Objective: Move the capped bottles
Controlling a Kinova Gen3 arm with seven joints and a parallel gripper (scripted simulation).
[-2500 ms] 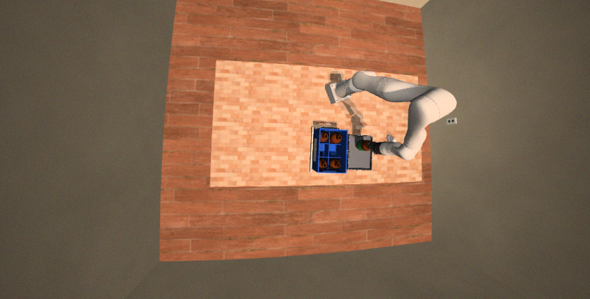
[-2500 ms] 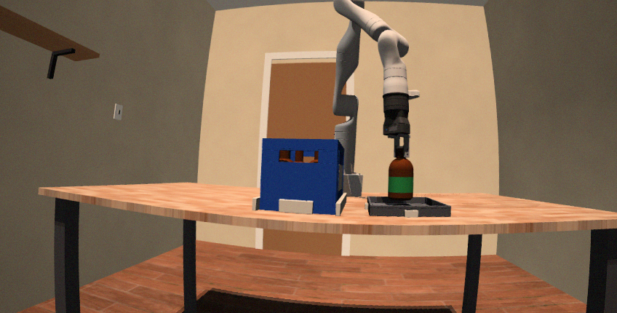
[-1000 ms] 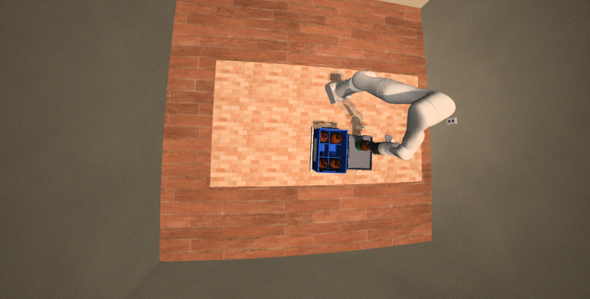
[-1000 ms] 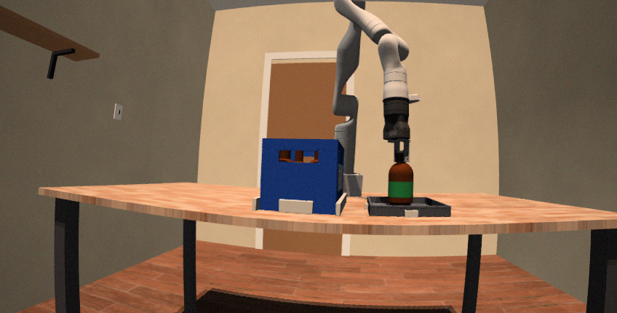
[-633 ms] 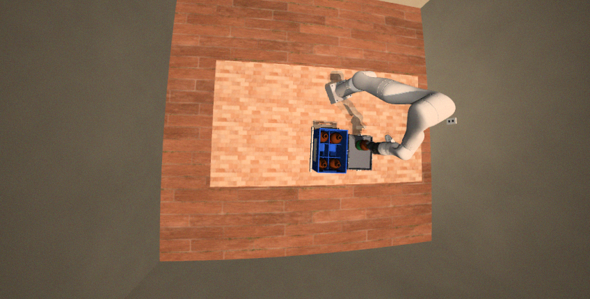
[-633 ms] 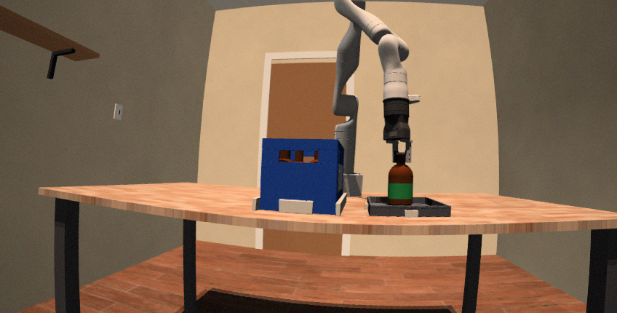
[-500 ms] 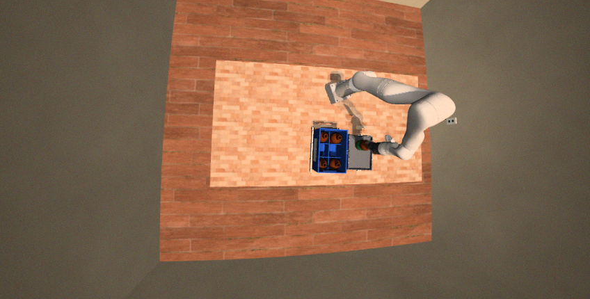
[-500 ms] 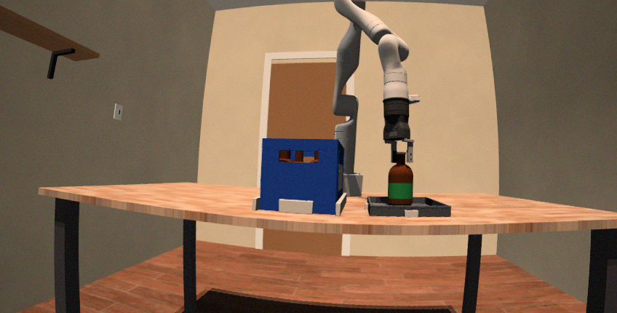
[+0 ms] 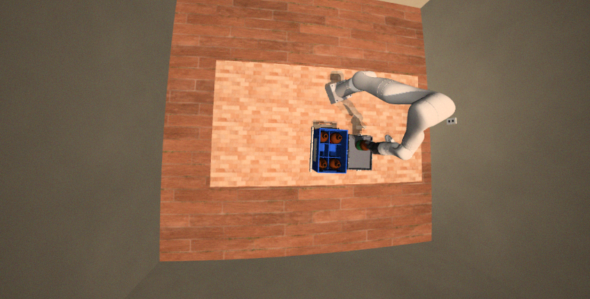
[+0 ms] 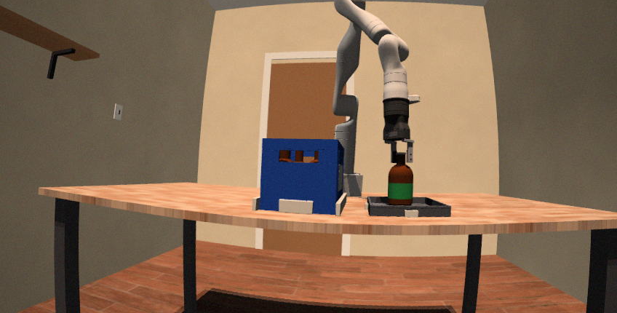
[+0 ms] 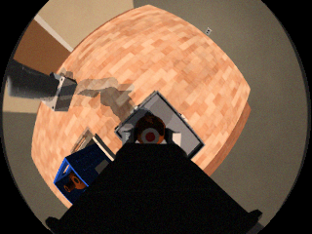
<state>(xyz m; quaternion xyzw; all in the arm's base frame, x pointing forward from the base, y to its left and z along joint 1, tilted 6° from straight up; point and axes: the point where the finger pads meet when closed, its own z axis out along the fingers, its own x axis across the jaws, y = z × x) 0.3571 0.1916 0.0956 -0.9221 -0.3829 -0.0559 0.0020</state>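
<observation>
Now: hand 6 cm above the glass bottle. The rest, counted from my hand: blue crate (27 cm to the right, 6 cm below, 5 cm ahead); then grey tray (14 cm below, 6 cm ahead).
</observation>
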